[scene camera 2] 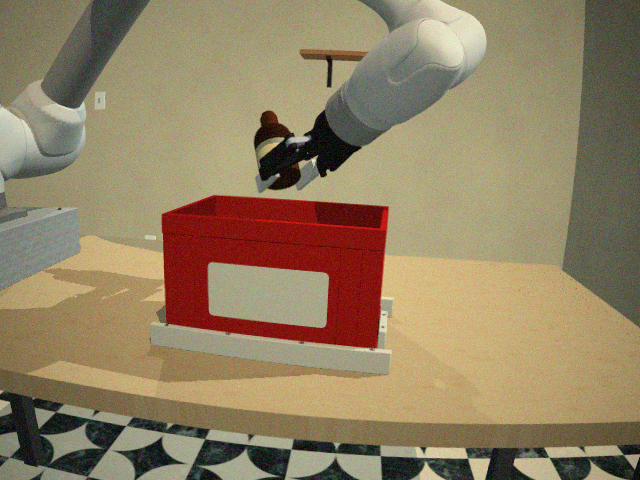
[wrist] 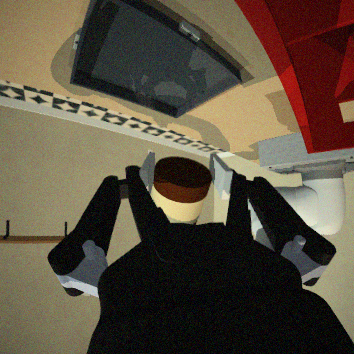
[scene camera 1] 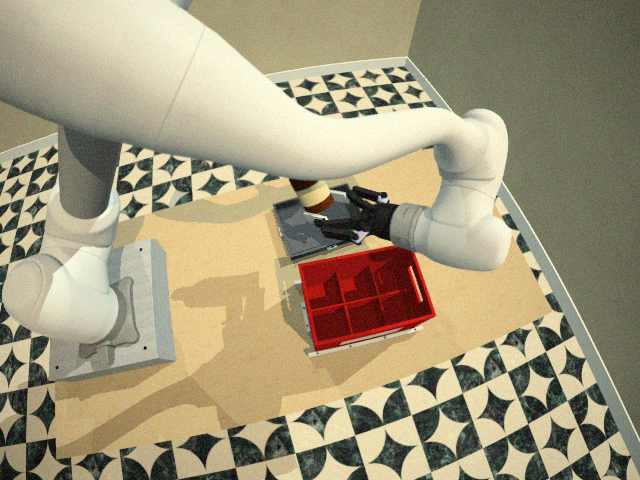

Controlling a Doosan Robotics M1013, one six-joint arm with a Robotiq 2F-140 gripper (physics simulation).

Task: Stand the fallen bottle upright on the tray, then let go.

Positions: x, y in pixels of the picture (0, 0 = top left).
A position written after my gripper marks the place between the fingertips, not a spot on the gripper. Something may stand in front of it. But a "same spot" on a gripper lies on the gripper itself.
Scene:
My gripper shows in scene camera 2, in the wrist view (182, 163) and in scene camera 1. A brown bottle shows in scene camera 2, in the wrist view (180, 185) and in scene camera 1. One and the same spot on the brown bottle: (scene camera 2: 271, 133) is (scene camera 1: 308, 182). The same spot on my gripper: (scene camera 2: 291, 150) is (scene camera 1: 354, 243).

